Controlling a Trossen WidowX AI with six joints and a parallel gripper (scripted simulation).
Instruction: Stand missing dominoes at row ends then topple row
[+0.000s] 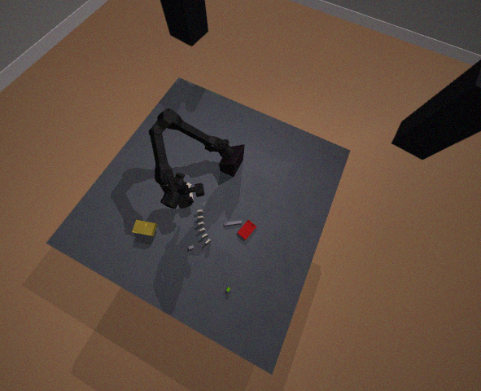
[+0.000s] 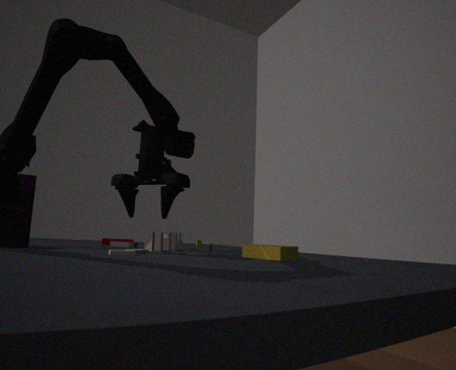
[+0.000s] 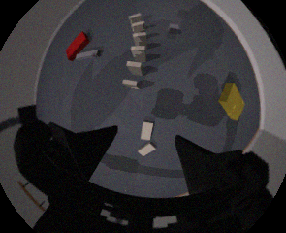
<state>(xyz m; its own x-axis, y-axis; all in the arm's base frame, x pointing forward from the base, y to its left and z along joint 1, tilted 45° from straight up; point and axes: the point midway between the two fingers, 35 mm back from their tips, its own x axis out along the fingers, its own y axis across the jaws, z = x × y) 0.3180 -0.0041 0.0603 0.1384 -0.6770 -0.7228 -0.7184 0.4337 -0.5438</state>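
Right now the yellow block is 26 cm ahead of my gripper tip, 11 cm to the right of it and 7 cm below it. Round my gripper tip: red block 35 cm to the left, 7 cm below, 4 cm behind; grey bar 26 cm to the left, 7 cm below, 3 cm behind; small green cube 43 cm to the left, 26 cm ahead, 7 cm below.
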